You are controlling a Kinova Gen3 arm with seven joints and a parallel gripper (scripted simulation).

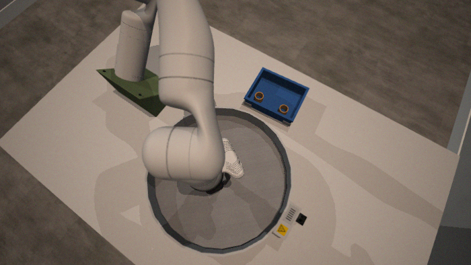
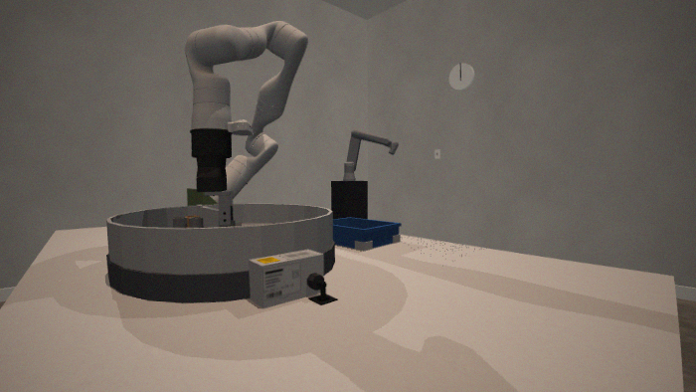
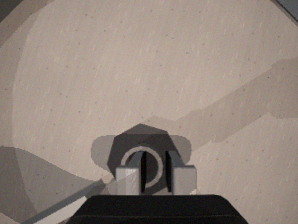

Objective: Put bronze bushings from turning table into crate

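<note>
My gripper is now 10 mm past the round turning table and 50 mm above it. The rest, counted from my hand: blue crate (60 mm behind, 350 mm to the left, 70 mm below).
</note>
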